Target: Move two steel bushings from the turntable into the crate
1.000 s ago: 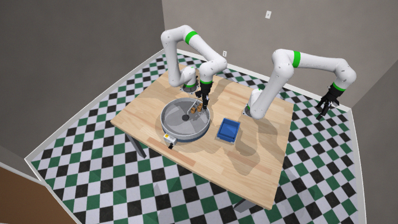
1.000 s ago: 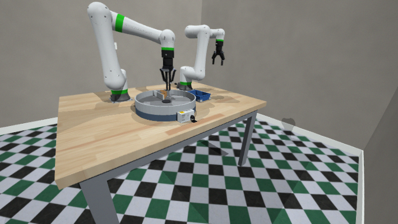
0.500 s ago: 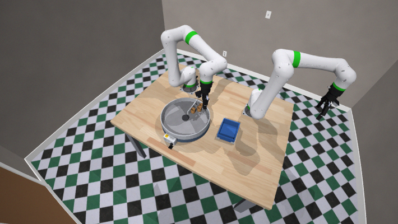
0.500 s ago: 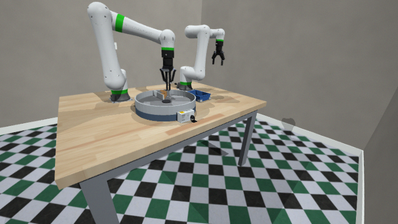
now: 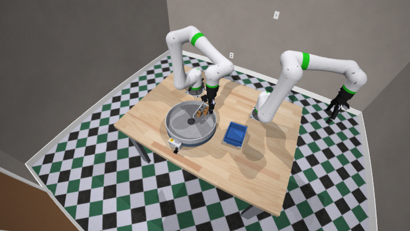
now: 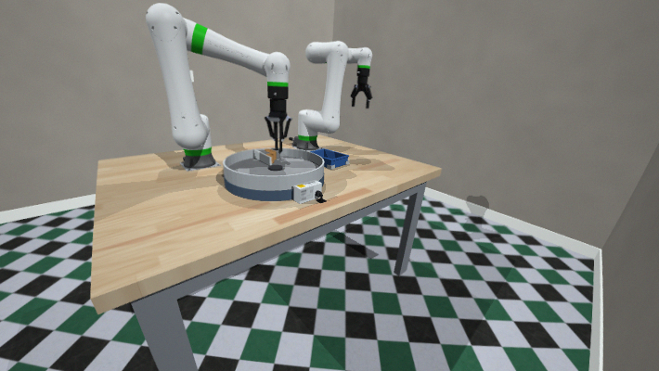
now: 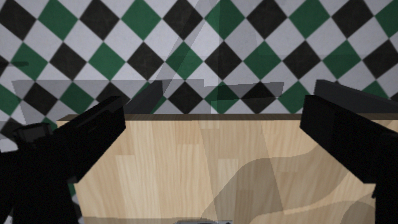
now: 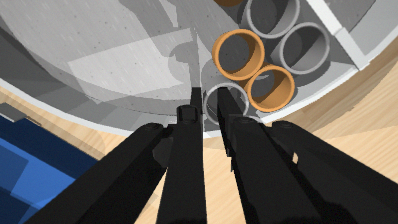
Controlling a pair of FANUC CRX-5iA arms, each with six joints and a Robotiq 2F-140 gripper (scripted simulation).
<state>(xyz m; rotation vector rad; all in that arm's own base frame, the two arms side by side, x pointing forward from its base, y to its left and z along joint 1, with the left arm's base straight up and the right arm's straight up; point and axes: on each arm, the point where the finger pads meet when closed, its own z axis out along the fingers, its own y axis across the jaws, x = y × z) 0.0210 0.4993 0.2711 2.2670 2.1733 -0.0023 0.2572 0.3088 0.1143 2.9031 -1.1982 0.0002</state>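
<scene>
Now: right hand 70 mm short of the blue crate, 260 mm to the right of it and 90 mm above it. Round my right hand: turntable (140 mm ahead, 110 mm to the right, 60 mm below).
</scene>
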